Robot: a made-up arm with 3 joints. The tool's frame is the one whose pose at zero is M. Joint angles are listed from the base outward.
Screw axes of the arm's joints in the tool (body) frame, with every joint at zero. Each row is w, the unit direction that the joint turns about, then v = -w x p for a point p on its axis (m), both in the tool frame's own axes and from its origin. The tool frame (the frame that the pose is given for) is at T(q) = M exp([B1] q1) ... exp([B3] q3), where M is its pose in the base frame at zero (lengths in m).
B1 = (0, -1, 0, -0.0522, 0, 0.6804)
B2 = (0, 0, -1, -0.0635, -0.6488, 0)
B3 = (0, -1, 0, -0.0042, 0, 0.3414)
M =
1 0 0 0.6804
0 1 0 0.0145
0 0 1 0.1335
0 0 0 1
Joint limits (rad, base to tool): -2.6..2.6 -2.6..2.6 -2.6..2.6
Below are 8 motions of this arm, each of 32 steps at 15 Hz.
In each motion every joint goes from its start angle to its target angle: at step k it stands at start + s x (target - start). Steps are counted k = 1, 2, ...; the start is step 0. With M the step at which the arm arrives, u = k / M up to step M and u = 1 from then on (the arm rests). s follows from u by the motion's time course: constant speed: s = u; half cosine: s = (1 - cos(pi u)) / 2; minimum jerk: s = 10 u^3 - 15 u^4 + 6 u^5.
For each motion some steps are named. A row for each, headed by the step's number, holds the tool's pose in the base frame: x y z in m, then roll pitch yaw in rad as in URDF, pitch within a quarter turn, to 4 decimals.
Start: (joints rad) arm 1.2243 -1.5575 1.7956
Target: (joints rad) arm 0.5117 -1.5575 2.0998
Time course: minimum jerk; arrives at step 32
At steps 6, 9, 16, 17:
6: -0.3150 0.2994 0.3132 -1.6784 -0.3667 -2.8845
9: -0.2972 0.2904 0.3318 -1.7089 -0.4253 -2.8476
16: -0.2147 0.2550 0.3909 -1.8843 -0.6401 -2.6649
17: -0.1999 0.2494 0.3979 -1.9221 -0.6709 -2.6285

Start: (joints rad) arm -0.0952 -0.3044 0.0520
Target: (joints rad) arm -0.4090 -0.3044 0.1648
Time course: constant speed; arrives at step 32
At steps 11, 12, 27, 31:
11: 0.6709 0.2113 0.0280 0.0608 0.1030 0.3048
12: 0.6705 0.2113 0.0226 0.0637 0.1088 0.3049
27: 0.6588 0.2106 -0.0575 0.1079 0.1964 0.3071
31: 0.6540 0.2103 -0.0785 0.1197 0.2198 0.3080

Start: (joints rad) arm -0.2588 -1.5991 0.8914
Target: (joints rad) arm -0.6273 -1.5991 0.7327
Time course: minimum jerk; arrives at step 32
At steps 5, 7, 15, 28, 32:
5: 0.1615 0.5995 0.3637 0.4158 -0.8507 1.2797
7: 0.1655 0.6013 0.3597 0.4357 -0.8397 1.2667
15: 0.1960 0.6165 0.3231 0.5882 -0.7421 1.1783
28: 0.2275 0.6374 0.2629 0.7768 -0.5915 1.1042
32: 0.2282 0.6380 0.2610 0.7820 -0.5870 1.1028

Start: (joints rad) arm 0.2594 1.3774 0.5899
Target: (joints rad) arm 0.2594 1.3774 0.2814
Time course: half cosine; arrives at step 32
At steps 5, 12, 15, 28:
5: 0.0197 -0.5154 0.3310 0.3099 -0.5997 -1.5497
12: 0.0280 -0.5288 0.3099 0.2954 -0.5262 -1.5225
15: 0.0327 -0.5356 0.2974 0.2884 -0.4841 -1.5081
28: 0.0493 -0.5554 0.2503 0.2696 -0.3326 -1.4608

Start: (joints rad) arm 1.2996 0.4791 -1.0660
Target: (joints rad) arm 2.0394 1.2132 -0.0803
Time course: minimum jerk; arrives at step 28
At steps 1, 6, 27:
1: 0.3533 -0.1980 0.4242 0.4688 -0.1806 -0.2289
6: 0.3241 -0.2276 0.4469 0.5387 -0.2771 -0.2891
27: -0.1119 -0.5512 0.2479 2.0409 -0.3554 -1.6623

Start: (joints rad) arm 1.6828 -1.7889 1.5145
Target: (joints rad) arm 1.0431 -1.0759 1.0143
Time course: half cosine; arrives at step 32
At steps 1, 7, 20, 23, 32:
1: -0.3894 0.4069 0.0626 -1.3610 0.1226 3.0850
7: -0.3893 0.4252 0.1138 -1.4389 0.0546 3.0294
20: -0.2756 0.4815 0.3992 -1.6903 -0.4103 2.7183
23: -0.2242 0.4821 0.4557 -1.7021 -0.5276 2.6353
32: -0.1340 0.4739 0.5268 -1.6788 -0.7001 2.4883

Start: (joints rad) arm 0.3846 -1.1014 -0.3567
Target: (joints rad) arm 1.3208 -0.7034 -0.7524
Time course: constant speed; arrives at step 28
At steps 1, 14, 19, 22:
1: 0.3759 0.6037 0.1697 -0.3724 0.1559 0.9886
14: 0.3947 0.5094 0.3382 -0.6332 -0.0503 0.7316
19: 0.3745 0.4687 0.4074 -0.6914 -0.1599 0.6520
22: 0.3549 0.4434 0.4474 -0.7155 -0.2306 0.6093

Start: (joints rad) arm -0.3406 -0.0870 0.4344
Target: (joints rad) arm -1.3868 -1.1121 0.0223
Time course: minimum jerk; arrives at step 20
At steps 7, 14, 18, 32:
7: 0.6299 0.2203 -0.1393 0.1838 0.2205 0.3169
14: 0.2380 0.5652 -0.3233 1.0916 0.5423 1.2298
18: 0.1329 0.6284 -0.2805 1.3430 0.4524 1.4462
32: 0.1275 0.6315 -0.2771 1.3557 0.4457 1.4565

